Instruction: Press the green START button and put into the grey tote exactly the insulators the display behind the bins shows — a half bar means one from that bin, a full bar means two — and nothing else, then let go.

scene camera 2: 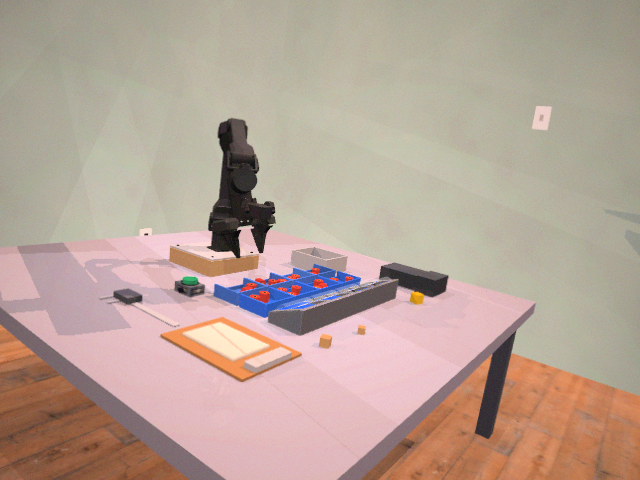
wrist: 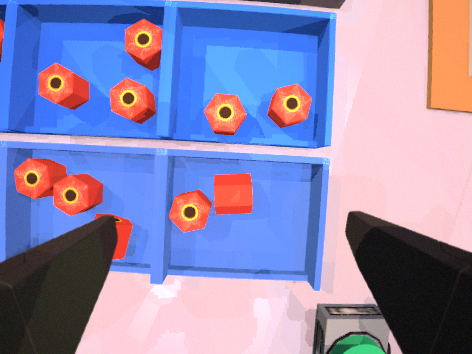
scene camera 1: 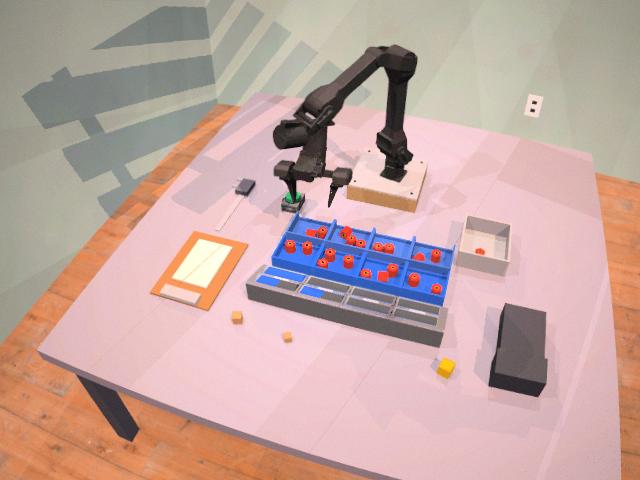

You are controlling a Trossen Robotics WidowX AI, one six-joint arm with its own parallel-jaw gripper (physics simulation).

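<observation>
My gripper is open and empty above the back-left bin, near the green START button. The blue bins hold red hexagonal insulators. In the wrist view the back-left bin has an upright insulator beside one lying on its side; the front-left bin has two upright. The grey tote holds one insulator. The display shows a full bar above a half bar at left, and a lower half bar in the second panel.
A black block and yellow cube lie right. An orange board and dark plug lie left. Two small orange cubes lie before the display. The arm's base stands behind the bins.
</observation>
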